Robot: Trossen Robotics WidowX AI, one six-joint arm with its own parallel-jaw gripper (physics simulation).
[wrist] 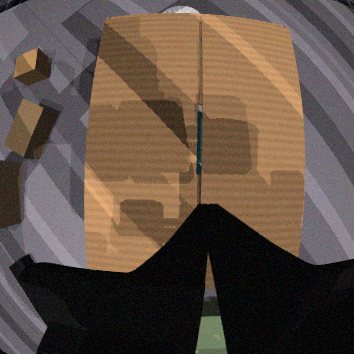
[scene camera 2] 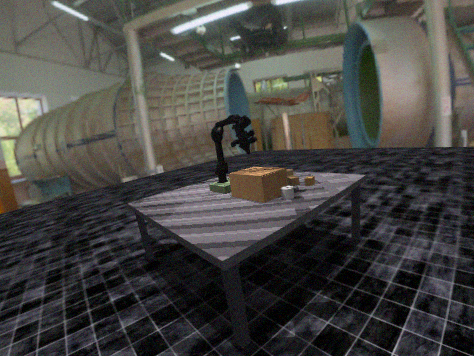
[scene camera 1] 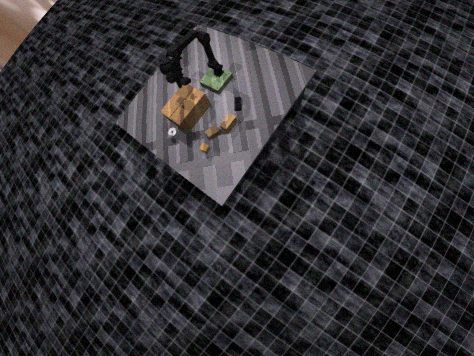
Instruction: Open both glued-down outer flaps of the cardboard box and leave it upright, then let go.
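Where they show: gripper, fingertip midpoint: [wrist: 206, 212] [scene camera 2: 249, 153] [scene camera 1: 180, 88]; arm's base at its link origin: [scene camera 2: 222, 181] [scene camera 1: 219, 72].
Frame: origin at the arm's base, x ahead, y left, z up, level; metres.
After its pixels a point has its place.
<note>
The cardboard box [scene camera 1: 194, 114] {x 0.418, y 0.104, z 0.039 m} [scene camera 2: 254, 186] {x 0.489, y -0.116, z 0.038 m} stands upright on the table. Its two outer flaps, the left flap [wrist: 142, 65] {x 0.478, y 0.052, z 0.104 m} and the right flap [wrist: 250, 70] {x 0.478, y -0.059, z 0.104 m} in the wrist view, lie flat across the top and meet at a narrow seam. A blue-green strip [wrist: 199, 142] {x 0.401, y -0.008, z 0.087 m} shows through the middle of the seam. My gripper [scene camera 1: 186, 82] {x 0.351, y -0.003, z 0.212 m} [scene camera 2: 248, 151] {x 0.351, y -0.003, z 0.212 m} [wrist: 206, 212] {x 0.351, y -0.003, z 0.212 m} is shut and empty, above the box near the end of the seam on the arm base's side. The fingers hide the near part of the box top in the wrist view.
A white roll [scene camera 1: 172, 132] {x 0.623, y 0.010, z -0.009 m} [scene camera 2: 287, 192] {x 0.642, y -0.010, z -0.010 m} [wrist: 181, 9] {x 0.644, y 0.017, z 0.009 m} stands by the box's far end. Three tan blocks [scene camera 1: 229, 122] {x 0.328, y 0.371, z 0.029 m} [scene camera 1: 212, 132] {x 0.451, y 0.297, z -0.002 m} [scene camera 1: 204, 147] {x 0.575, y 0.320, z -0.002 m} and a black object [scene camera 1: 238, 103] {x 0.148, y 0.309, z -0.019 m} lie to one side. The arm's base stands at a green slab [scene camera 1: 216, 81] {x 0.080, y 0.037, z 0.000 m} [scene camera 2: 219, 187] {x 0.089, y -0.097, z -0.012 m} [wrist: 211, 332] {x 0.112, y -0.051, z 0.000 m}.
</note>
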